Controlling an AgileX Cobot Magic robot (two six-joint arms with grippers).
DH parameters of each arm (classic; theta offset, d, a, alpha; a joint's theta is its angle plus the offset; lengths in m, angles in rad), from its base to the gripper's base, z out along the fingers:
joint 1: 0 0.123 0 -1.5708
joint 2: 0.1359 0 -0.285 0
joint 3: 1.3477 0 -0.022 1.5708
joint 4: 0 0.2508 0 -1.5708
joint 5: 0 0 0.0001 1.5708
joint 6: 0 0.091 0 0
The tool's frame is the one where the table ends.
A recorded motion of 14 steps. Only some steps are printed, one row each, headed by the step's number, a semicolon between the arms.
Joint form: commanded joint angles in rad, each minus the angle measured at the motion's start. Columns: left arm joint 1, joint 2, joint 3, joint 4, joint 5, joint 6; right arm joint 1, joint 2, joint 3, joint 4, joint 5, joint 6.
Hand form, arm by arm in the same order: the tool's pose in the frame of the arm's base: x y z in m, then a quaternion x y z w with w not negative. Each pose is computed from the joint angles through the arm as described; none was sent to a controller.
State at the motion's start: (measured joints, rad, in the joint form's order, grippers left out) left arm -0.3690 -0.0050 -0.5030 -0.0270 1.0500 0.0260; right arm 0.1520 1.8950 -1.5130 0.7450 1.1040 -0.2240
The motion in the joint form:
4: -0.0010 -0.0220 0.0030 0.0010 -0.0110 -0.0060; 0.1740 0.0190 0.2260 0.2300 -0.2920 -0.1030
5: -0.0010 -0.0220 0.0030 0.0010 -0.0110 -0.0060; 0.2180 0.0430 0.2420 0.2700 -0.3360 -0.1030
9: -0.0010 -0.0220 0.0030 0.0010 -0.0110 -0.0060; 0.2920 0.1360 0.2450 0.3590 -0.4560 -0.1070
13: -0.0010 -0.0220 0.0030 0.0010 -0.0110 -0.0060; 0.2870 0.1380 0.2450 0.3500 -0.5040 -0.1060
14: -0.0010 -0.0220 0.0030 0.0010 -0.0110 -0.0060; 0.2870 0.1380 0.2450 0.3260 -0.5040 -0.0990
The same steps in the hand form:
4: -0.0084 0.0011 0.2789 0.16333 0.82418 -0.10718 0.53156; 0.3542 0.1775 0.2019 -0.01341 0.92266 0.37305 0.09674
5: -0.0084 0.0011 0.2789 0.16333 0.82418 -0.10718 0.53156; 0.3495 0.1932 0.1899 -0.00538 0.92213 0.37642 0.08917
9: -0.0084 0.0011 0.2789 0.16333 0.82418 -0.10718 0.53156; 0.3496 0.2207 0.1545 0.02875 0.92439 0.37095 0.08408
13: -0.0084 0.0011 0.2789 0.16333 0.82418 -0.10718 0.53156; 0.3547 0.2171 0.1530 0.03739 0.92634 0.35975 0.10520
14: -0.0084 0.0011 0.2789 0.16333 0.82418 -0.10718 0.53156; 0.3543 0.2163 0.1521 0.03135 0.92908 0.35320 0.10524

